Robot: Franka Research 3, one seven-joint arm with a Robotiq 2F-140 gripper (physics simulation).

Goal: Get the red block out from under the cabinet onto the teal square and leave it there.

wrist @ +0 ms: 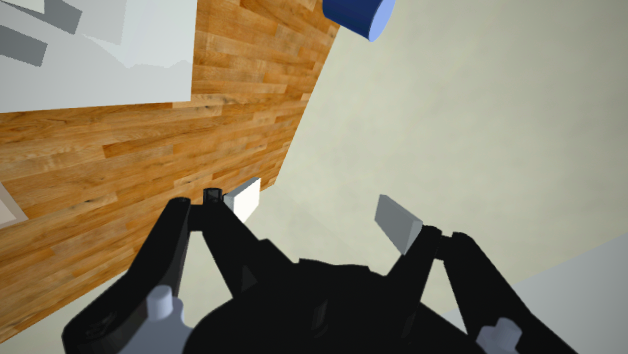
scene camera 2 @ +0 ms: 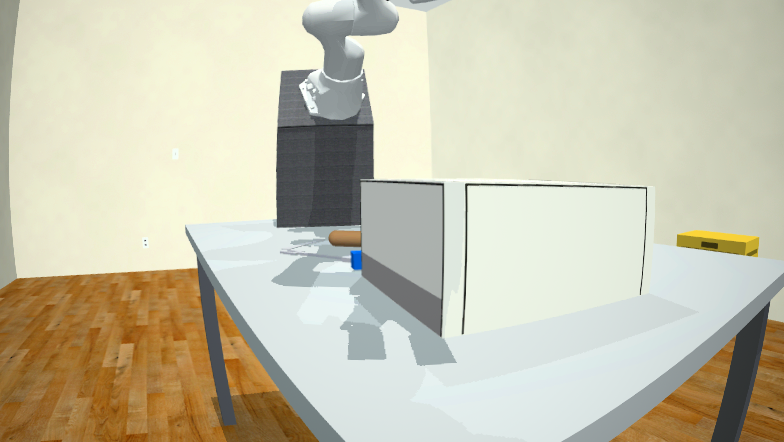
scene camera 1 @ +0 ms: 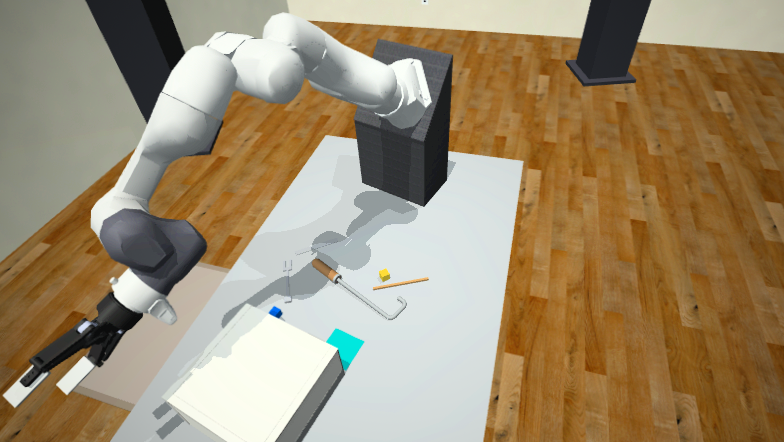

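A white box-shaped cabinet [scene camera 1: 258, 378] [scene camera 2: 554, 252] stands on the table. The red block does not show in any view; the space under the cabinet is hidden. The teal square [scene camera 1: 345, 344] lies on the table beside the cabinet's edge, partly covered from view by it in scene camera 1. My gripper [scene camera 1: 50, 382] [wrist: 319, 199] is open and empty, held high and off to the left of the cabinet in scene camera 1. In the wrist view the fingers point towards the wall and floor.
A hooked tool with a brown handle [scene camera 1: 325, 269] [scene camera 2: 344, 238] lies on the table [scene camera 1: 450, 351]. A yellow block [scene camera 1: 384, 274] and an orange stick [scene camera 1: 400, 283] lie near its hook. A blue block [scene camera 1: 275, 311] [scene camera 2: 356, 260] is beside the cabinet, near a thin grey fork-like tool [scene camera 1: 288, 282].
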